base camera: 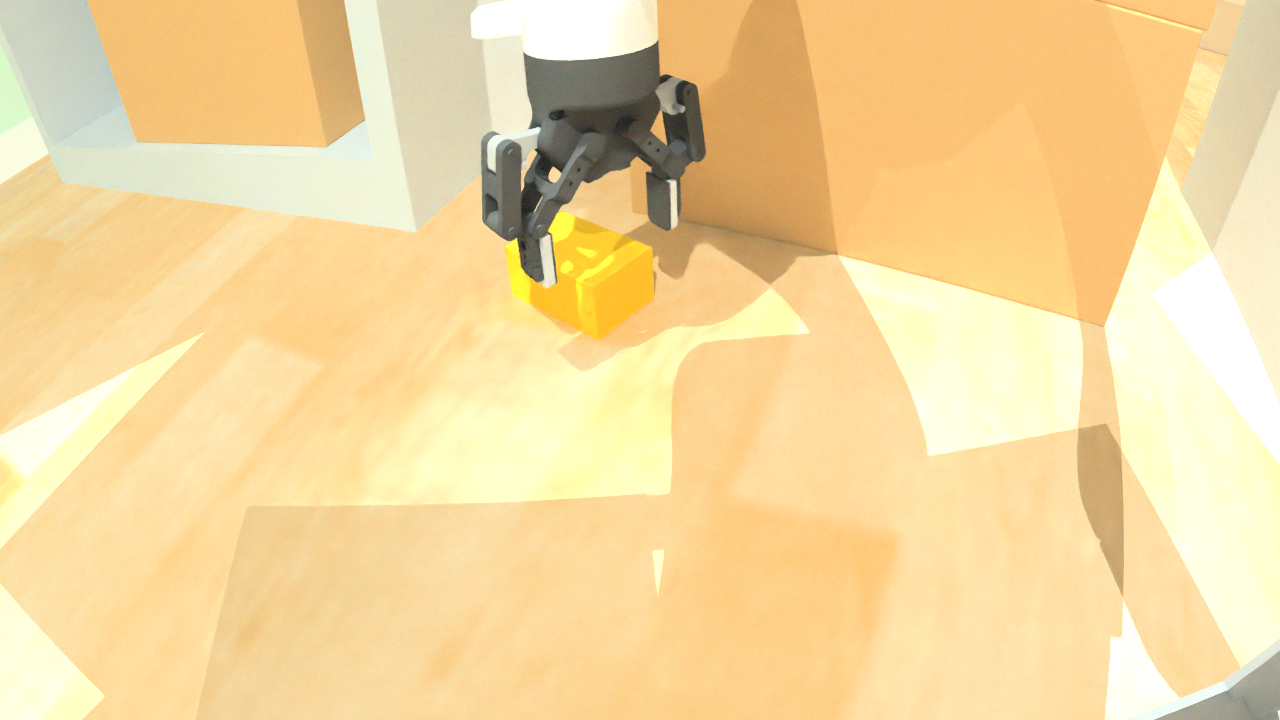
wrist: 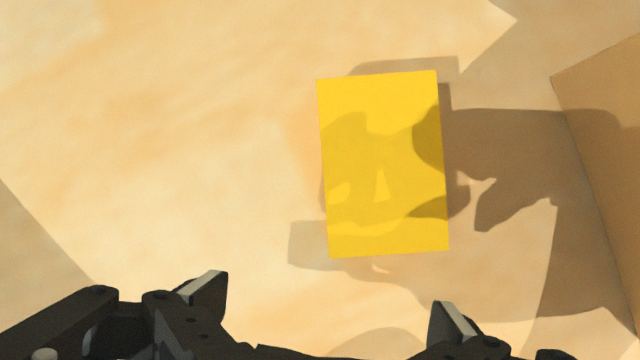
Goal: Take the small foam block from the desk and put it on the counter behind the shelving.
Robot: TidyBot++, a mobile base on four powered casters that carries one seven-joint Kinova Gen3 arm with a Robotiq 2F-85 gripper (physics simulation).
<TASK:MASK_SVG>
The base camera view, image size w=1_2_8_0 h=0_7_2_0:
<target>gripper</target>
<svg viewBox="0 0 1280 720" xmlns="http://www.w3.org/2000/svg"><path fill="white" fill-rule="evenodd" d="M659 40L645 49L632 53L585 60L541 59L527 55L523 51L527 94L532 108L532 118L528 130L504 136L491 131L482 138L482 222L505 241L513 241L517 238L522 270L536 283L539 283L546 289L558 283L553 236L548 230L560 208L572 200L582 181L588 184L600 179L608 172L631 167L631 162L637 156L651 167L651 170L646 172L649 220L665 231L677 227L677 217L679 217L681 212L680 178L685 172L685 167L691 162L700 162L704 159L706 146L698 88L694 83L668 74L660 77ZM553 167L561 173L555 183L549 180L549 174ZM535 150L537 154L524 176L524 188L521 192L521 170L527 169L527 158ZM660 110L662 111L667 145L650 131Z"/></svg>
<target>yellow foam block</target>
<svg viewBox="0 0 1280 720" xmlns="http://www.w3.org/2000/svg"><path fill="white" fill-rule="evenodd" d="M561 211L556 215L548 230L553 236L558 283L546 289L524 273L520 264L517 239L505 246L512 295L600 340L654 298L652 247Z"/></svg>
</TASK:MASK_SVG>
